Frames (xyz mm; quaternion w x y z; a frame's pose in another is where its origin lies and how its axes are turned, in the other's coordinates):
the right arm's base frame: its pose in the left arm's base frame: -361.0 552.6 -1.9 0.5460 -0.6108 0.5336 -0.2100
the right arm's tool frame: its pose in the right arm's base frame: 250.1 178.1 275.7 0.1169 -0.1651 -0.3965 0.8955
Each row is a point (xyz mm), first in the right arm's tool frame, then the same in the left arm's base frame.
Working: the right arm's tool frame: its pose in the left arm's base frame: -119.3 483.8 -329.2 0.3626 0.2330 0.4275 0.7946

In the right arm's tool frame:
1: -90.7 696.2 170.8
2: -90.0 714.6 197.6
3: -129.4 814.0 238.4
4: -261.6 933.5 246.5
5: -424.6 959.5 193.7
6: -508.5 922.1 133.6
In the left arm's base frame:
1: -208.5 242.0 345.8
2: -197.7 249.4 375.6
3: -182.6 202.8 479.0
4: -139.1 60.0 576.7
5: -82.4 -103.0 561.1
6: -56.5 -184.9 492.7

